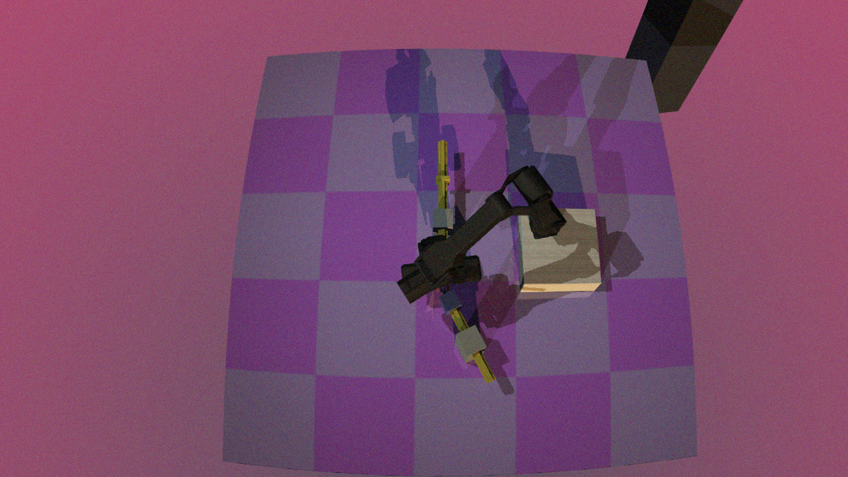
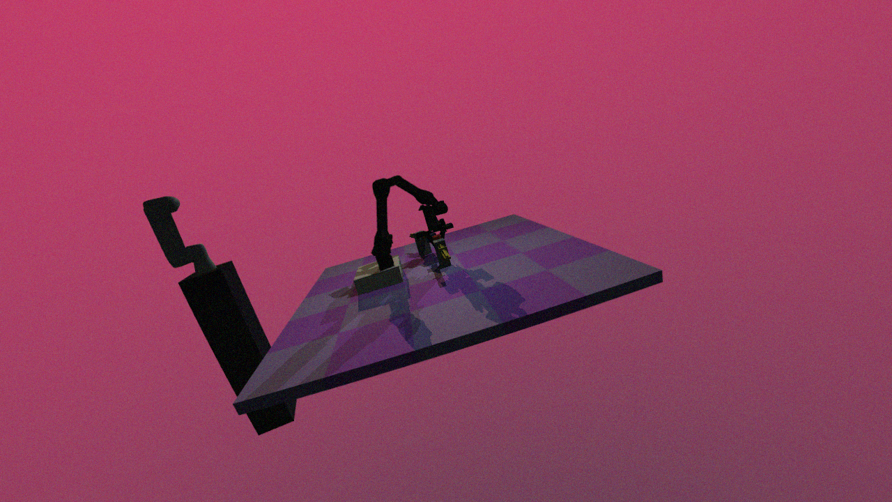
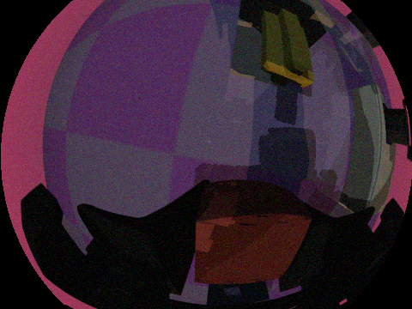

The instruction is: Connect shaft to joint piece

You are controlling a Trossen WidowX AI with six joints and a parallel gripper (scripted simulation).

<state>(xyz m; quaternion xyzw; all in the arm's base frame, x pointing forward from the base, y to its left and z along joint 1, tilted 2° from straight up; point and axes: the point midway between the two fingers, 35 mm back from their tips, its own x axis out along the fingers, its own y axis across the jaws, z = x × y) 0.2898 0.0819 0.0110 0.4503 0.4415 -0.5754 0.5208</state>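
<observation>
Now: the red square joint piece 40 mm above my gripper tip and 10 mm to the left of it.
</observation>
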